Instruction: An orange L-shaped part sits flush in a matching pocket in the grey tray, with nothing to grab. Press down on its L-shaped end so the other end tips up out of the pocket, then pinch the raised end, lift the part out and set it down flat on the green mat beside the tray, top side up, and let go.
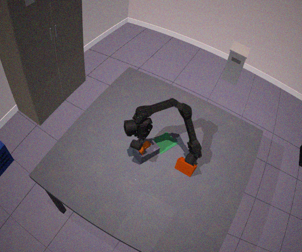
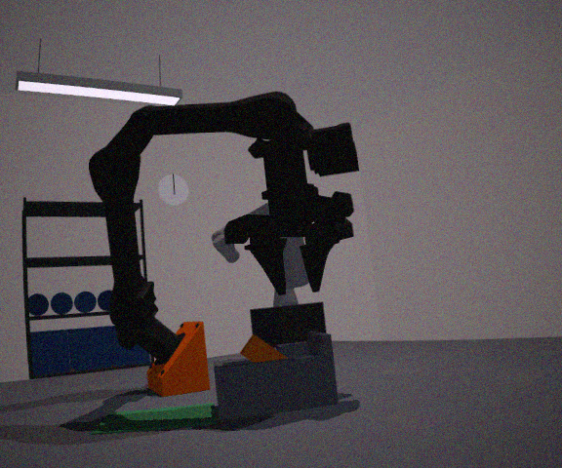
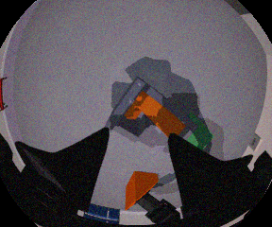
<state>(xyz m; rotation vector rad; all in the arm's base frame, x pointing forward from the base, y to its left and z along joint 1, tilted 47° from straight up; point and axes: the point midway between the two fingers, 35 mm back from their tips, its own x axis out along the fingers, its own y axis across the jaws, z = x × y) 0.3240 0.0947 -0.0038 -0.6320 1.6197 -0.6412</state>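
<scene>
My gripper tip is 2 cm past the orange L-shaped part, 2 cm to the left of it and 11 cm above it. The rest, counted from my gripper tip: green mat: 10 cm behind, 18 cm to the right, 16 cm below.
</scene>
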